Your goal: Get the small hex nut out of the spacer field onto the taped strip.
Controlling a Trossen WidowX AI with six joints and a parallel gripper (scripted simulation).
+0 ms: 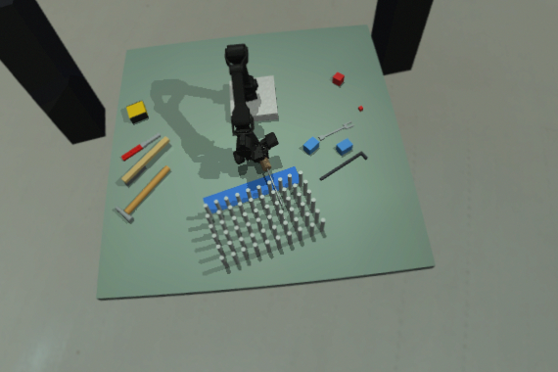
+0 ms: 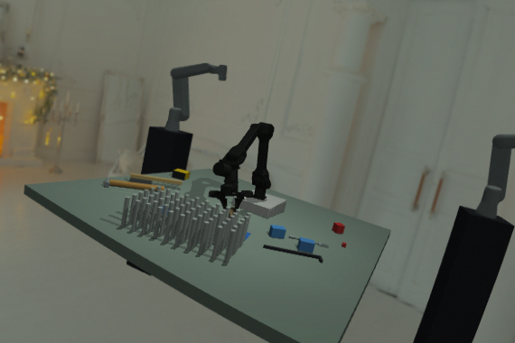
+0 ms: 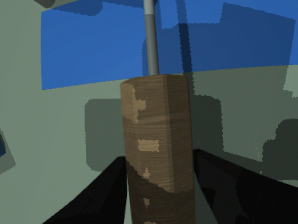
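The blue taped strip is 10 cm ahead of my gripper tip, 8 cm to the right of it and 4 cm below it. Round my gripper tip: small red ball: 49 cm to the left, 17 cm behind, 3 cm below; small wrench: 34 cm to the left, 8 cm behind, 3 cm below; hex nut: 26 cm ahead, 3 cm below, 2 cm to the left.
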